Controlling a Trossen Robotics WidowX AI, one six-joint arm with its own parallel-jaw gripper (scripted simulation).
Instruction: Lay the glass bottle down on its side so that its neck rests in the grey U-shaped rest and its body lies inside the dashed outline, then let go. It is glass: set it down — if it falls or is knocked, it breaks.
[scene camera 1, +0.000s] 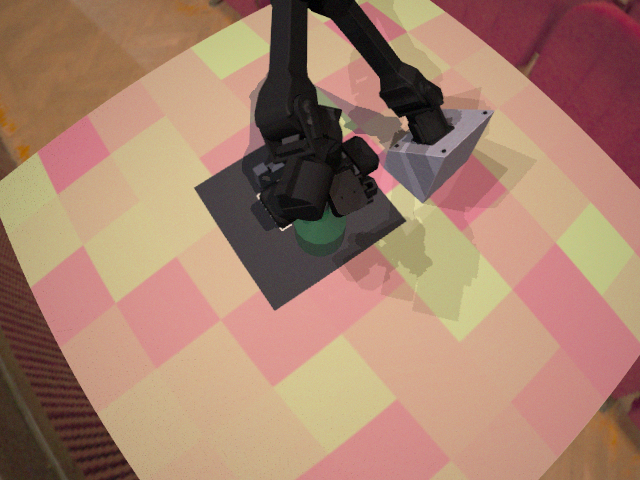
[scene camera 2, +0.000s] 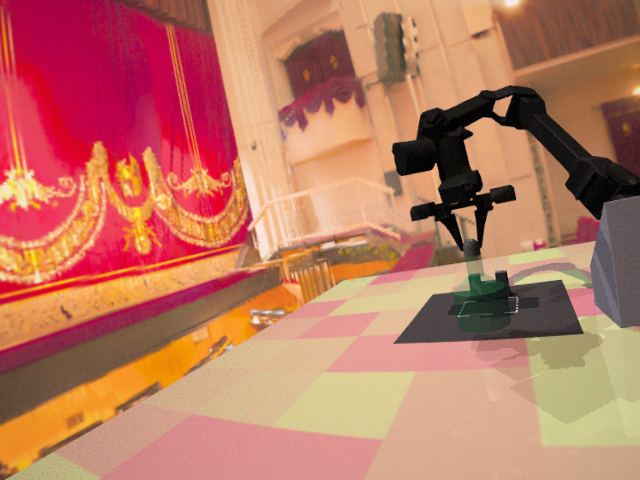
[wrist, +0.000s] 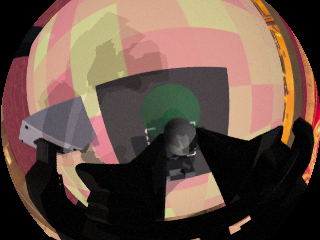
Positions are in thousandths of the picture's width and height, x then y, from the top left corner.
Observation:
In view: the gripper (scene camera 2: 737, 520), a green glass bottle (scene camera 2: 752, 628) and a dark mat (scene camera 1: 441, 564).
The green glass bottle shows as well in scene camera 1 (scene camera 1: 505, 495) and in the wrist view (wrist: 539, 456). The gripper also shows in scene camera 1 (scene camera 1: 501, 422) and in the wrist view (wrist: 564, 565). The dark mat shows as well in scene camera 2 (scene camera 2: 851, 645) and in the wrist view (wrist: 377, 419).

